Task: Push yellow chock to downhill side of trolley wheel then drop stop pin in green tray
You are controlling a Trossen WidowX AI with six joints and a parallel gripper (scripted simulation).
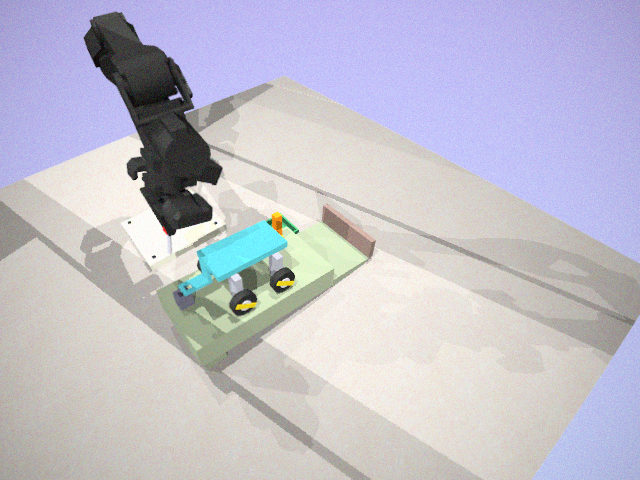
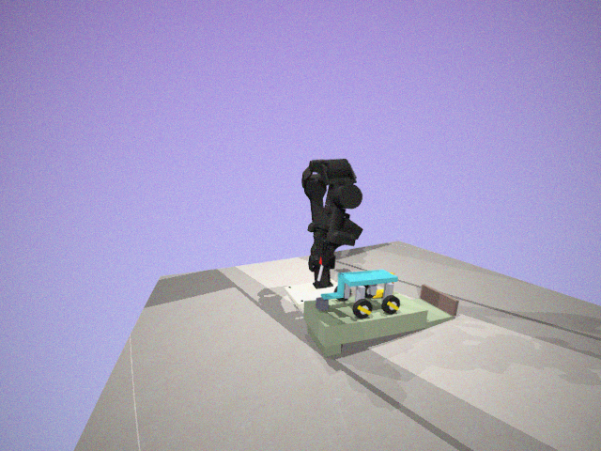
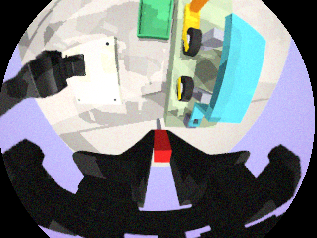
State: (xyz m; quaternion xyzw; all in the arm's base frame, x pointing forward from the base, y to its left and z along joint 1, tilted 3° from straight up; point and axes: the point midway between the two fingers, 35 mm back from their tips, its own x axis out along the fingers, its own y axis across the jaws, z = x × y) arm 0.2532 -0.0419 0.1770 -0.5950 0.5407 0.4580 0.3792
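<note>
Now: the yellow chock 30 mm ahead of my gripper tip, 160 mm to the left of it and 90 mm below it. The rest, counted from my gripper tip: red-headed stop pin: right at my gripper tip; pale green ramp: 90 mm ahead, 80 mm to the left, 120 mm below; cyan-topped trolley: 90 mm ahead, 90 mm to the left, 60 mm below.
</note>
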